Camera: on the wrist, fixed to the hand. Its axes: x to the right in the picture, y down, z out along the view.
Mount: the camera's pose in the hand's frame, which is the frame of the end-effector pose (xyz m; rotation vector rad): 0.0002 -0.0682 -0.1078 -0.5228 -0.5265 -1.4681
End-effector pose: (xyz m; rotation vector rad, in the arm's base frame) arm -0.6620 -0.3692 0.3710 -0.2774 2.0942 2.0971
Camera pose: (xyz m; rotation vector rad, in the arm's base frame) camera -0.6438 -0.4768 0.3049 -0.8521 0.5287 1.3789
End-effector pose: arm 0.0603 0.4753 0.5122 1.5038 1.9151 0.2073
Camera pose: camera -0.0583 0.4837 0.5584 -0.3468 1.8153 -0.3104
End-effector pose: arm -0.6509 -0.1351 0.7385 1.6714 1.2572 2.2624
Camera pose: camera -0.7666 -0.1506 0.6870 0.5902 1.0028 0.9880
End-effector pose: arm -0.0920 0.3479 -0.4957 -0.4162 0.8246 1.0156
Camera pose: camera -0.0766 0.2443 -0.5685 -0.9384 -0.3281 -0.1109
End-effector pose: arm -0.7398 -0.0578 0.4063 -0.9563 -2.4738 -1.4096
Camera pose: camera -0.7998 -0.1699 0.4164 -0.4673 1.6117 1.1492
